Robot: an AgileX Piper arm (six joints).
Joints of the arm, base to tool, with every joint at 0 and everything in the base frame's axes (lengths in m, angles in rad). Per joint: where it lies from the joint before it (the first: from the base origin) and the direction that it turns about. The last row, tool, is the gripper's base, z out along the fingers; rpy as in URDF.
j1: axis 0 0 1 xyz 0 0 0.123
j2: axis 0 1 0 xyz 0 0 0
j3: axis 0 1 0 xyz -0.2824 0 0.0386
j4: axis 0.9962 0 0.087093 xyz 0.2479 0 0.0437
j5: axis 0 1 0 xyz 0 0 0
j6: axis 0.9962 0 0.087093 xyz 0.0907 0 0.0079
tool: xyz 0 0 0 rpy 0 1.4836 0
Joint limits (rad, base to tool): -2.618..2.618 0..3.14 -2.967..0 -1.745..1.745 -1.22..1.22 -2.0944..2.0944
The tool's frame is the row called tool.
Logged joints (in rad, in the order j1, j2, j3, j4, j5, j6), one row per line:
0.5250, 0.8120, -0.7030, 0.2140, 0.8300, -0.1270
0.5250, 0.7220, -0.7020, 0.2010, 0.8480, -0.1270
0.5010, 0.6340, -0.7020, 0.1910, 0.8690, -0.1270
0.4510, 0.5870, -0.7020, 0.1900, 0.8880, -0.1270
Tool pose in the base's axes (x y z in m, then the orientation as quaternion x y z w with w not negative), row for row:
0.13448, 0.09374, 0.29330, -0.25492, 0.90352, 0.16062, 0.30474
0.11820, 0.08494, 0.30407, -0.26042, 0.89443, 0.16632, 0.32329
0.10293, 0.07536, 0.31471, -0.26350, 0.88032, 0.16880, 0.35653
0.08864, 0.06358, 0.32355, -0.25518, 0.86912, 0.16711, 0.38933
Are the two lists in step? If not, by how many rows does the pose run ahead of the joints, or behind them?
The pose runs 1 row behind the joints: the pose in row i belongs to the joints in row i - 1.
